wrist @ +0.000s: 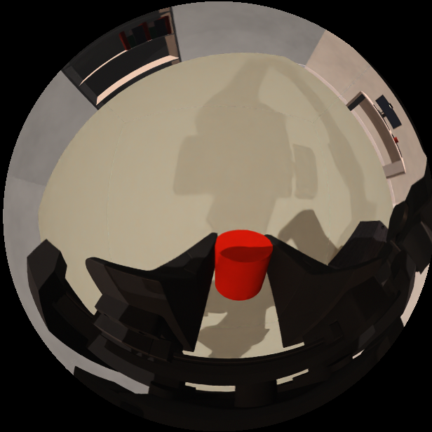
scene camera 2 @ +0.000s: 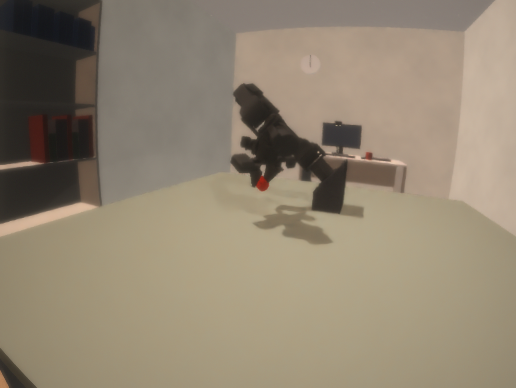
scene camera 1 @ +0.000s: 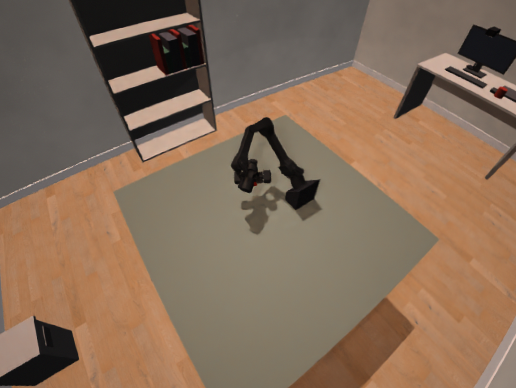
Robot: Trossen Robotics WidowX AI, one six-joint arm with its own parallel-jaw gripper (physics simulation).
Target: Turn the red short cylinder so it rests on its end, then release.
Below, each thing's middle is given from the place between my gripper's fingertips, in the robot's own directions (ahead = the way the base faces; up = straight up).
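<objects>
Red short cylinder (wrist: pixel 242 256) in sight. My gripper 1 cm short of it, 1 cm to the right of it, 1 cm below it.
</objects>
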